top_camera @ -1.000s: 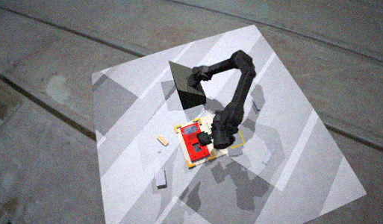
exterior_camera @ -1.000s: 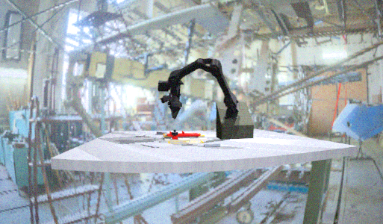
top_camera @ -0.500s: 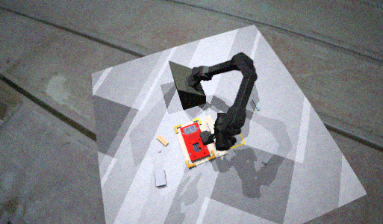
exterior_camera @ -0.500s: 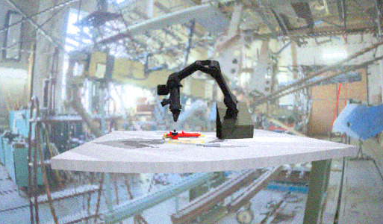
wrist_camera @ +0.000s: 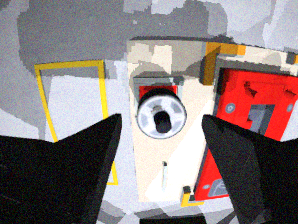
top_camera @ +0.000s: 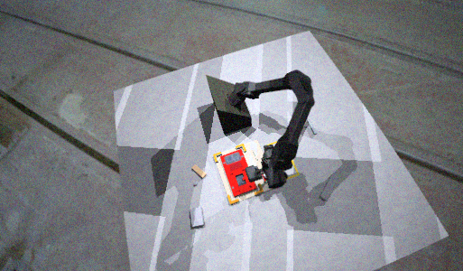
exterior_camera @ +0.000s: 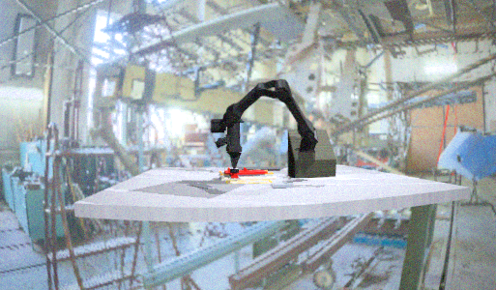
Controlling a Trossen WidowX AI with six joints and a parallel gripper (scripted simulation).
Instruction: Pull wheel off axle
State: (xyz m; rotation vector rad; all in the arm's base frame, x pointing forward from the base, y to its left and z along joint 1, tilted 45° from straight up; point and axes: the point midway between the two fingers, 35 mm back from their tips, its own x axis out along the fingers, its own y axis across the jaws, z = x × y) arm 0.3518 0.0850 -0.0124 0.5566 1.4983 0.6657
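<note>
My gripper tip is now 1 cm above the grey wheel. From my gripper tip the other things lie so: dark stick 29 cm to the left, 17 cm behind, 5 cm below; then tan block 30 cm to the right, 12 cm behind, 5 cm below; then flat strip 25 cm to the left, 12 cm ahead, 5 cm below.
</note>
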